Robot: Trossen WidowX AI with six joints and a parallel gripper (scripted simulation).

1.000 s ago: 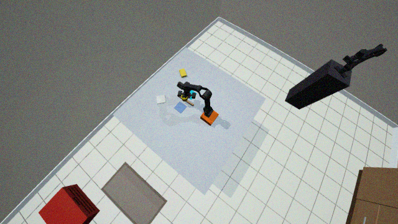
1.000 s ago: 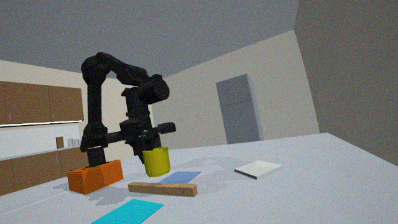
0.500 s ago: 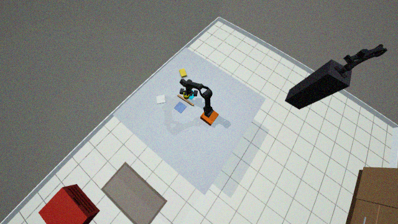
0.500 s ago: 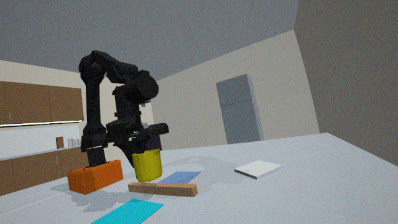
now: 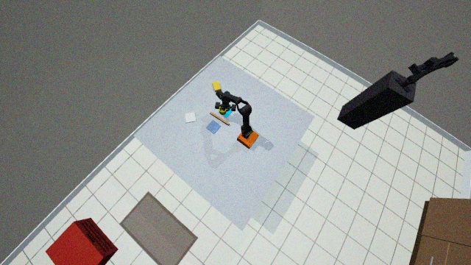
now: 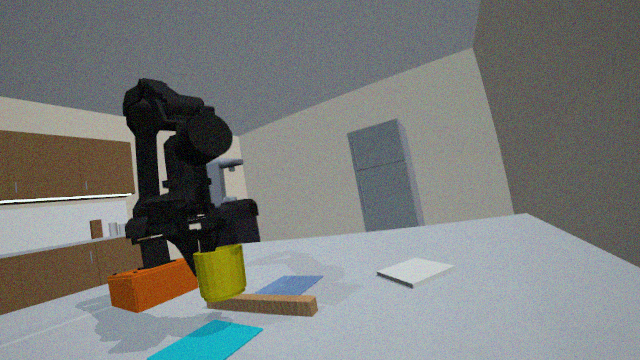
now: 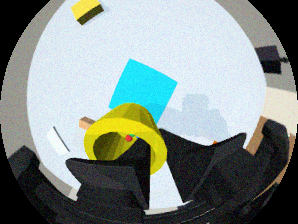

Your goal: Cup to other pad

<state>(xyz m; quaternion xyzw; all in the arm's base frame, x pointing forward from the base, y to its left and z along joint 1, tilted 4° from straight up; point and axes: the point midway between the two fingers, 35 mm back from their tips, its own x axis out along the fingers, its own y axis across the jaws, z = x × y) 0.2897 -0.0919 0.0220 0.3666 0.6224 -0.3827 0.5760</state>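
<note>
Right now my gripper tip is 9 cm above the cyan pad, 3 cm to the left of it and 2 cm short of it. Also, from my gripper tip: small yellow block (28 cm ahead, 22 cm to the right, 7 cm below); wooden bar (8 cm below, 7 cm to the left, 2 cm ahead); yellow cup (2 cm ahead, 1 cm to the left).
</note>
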